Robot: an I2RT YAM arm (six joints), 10 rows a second.
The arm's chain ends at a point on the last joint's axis. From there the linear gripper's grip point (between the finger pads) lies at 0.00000 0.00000 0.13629 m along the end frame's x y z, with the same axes.
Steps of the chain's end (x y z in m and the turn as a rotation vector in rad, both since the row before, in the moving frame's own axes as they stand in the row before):
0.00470 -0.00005 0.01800 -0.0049 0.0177 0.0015
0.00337 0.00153 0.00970 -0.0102 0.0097 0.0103
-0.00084 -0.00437 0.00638 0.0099 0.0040 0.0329
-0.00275 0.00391 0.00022 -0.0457 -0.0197 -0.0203
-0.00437 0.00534 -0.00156 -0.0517 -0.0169 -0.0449
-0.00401 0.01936 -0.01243 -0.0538 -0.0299 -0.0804
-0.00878 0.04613 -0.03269 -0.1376 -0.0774 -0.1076
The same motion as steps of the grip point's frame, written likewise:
0.00711 0.00062 0.01798 -0.0049 0.0177 0.0015
0.00468 0.00293 0.00969 -0.0102 0.0097 0.0103
-0.00027 -0.00571 0.00637 0.0099 0.0040 0.0329
-0.00537 0.01016 0.00005 -0.0457 -0.0197 -0.0203
-0.00651 0.01243 -0.00176 -0.0517 -0.0169 -0.0449
-0.00778 0.02684 -0.01269 -0.0538 -0.0299 -0.0804
-0.01826 0.06534 -0.03438 -0.1376 -0.0774 -0.1076

